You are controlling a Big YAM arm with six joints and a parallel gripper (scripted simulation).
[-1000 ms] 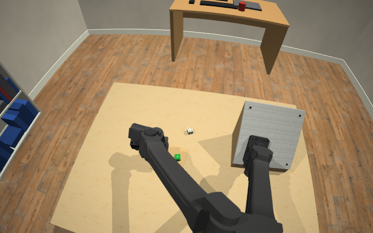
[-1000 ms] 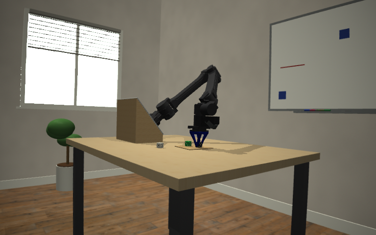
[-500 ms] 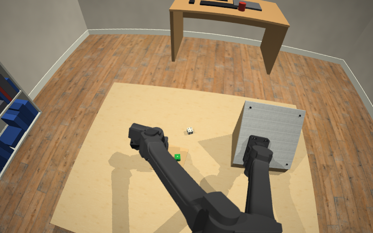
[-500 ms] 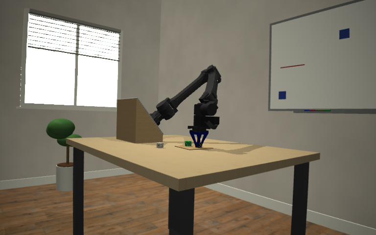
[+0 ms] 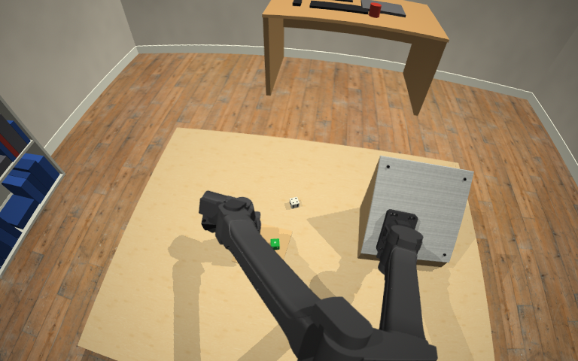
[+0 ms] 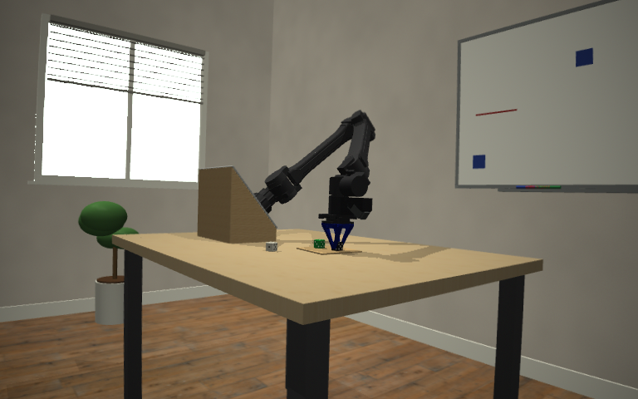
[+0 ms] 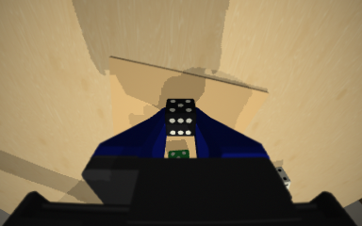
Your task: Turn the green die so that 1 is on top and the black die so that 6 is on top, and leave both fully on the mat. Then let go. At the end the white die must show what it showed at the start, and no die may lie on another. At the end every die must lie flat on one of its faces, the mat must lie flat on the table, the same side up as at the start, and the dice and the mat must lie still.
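My hand is right at the black die. From my hand the other things lie so: tan mat (3 cm behind, 2 cm below); white die (16 cm to the right, 10 cm behind, 1 cm below); green die (7 cm behind, 1 cm to the right).
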